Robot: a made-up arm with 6 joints.
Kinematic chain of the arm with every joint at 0, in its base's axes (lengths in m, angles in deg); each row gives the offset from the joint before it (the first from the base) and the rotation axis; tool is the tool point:
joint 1: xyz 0 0 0.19 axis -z
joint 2: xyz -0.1 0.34 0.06 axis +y
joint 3: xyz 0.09 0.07 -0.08 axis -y
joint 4: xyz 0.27 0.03 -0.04 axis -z
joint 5: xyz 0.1 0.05 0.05 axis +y
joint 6: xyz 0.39 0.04 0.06 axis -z
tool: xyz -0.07 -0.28 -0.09
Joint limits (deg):
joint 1: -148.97..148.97
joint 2: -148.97..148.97
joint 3: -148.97..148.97
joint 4: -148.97..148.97
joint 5: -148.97..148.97
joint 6: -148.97..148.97
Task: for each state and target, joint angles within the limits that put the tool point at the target. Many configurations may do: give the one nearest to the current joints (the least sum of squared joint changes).
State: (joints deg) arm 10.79 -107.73 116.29 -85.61 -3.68 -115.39
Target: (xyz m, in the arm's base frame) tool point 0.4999 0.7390 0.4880
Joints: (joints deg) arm 11.68 -105.90 111.63 -130.40 -14.01 -137.78
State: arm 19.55 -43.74 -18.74 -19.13 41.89 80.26
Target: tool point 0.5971 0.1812 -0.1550
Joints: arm 46.71 -5.49 -45.62 -2.52 36.29 80.29
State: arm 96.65 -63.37 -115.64 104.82 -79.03 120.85
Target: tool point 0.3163 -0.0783 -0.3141
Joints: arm 79.35 -40.82 -137.18 90.01 -85.38 116.15
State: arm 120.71 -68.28 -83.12 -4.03 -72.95 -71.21
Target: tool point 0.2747 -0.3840 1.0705
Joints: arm 111.27 -83.97 -68.86 -4.18 -85.59 -73.21
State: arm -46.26 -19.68 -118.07 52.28 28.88 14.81
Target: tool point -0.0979 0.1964 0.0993
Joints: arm -59.35 -58.70 -97.11 84.40 21.79 35.43
